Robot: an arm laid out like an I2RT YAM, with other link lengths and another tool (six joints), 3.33 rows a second.
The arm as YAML. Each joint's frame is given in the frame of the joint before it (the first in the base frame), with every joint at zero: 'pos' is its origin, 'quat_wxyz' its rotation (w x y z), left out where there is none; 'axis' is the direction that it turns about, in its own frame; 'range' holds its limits. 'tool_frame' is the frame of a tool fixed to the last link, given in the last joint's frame.
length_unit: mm
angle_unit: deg
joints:
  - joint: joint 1
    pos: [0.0, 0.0, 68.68]
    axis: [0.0, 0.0, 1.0]
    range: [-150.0, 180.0]
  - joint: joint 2
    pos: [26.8, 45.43, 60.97]
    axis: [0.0, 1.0, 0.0]
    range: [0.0, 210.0]
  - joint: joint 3
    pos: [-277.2, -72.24, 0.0]
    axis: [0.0, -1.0, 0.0]
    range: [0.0, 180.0]
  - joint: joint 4
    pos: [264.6, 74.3, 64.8]
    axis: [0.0, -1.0, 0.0]
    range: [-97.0, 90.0]
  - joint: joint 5
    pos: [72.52, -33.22, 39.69]
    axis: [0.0, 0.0, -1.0]
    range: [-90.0, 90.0]
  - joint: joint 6
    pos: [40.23, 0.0, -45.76]
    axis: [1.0, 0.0, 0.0]
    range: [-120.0, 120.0]
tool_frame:
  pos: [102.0, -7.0, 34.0]
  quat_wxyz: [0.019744, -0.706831, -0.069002, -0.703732]
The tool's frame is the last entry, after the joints.
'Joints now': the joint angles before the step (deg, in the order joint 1, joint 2, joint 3, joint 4, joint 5, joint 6). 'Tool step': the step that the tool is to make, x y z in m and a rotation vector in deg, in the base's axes. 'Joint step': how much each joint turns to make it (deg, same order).
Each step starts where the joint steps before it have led.
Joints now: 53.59, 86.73, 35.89, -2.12, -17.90, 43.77
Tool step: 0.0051, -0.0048, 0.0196, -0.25, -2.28, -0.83
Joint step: -0.41, -3.57, 1.26, -3.94, 1.82, -0.91
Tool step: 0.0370, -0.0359, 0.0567, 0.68, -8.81, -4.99
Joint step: -7.02, -9.91, 2.29, -7.41, 3.48, -5.78
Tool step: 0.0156, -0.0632, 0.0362, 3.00, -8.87, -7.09
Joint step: -9.60, -14.56, -5.73, -1.13, 0.67, -4.43
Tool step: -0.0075, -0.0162, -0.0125, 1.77, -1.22, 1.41
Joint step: -3.91, -4.57, -5.88, 2.63, -4.62, -2.84
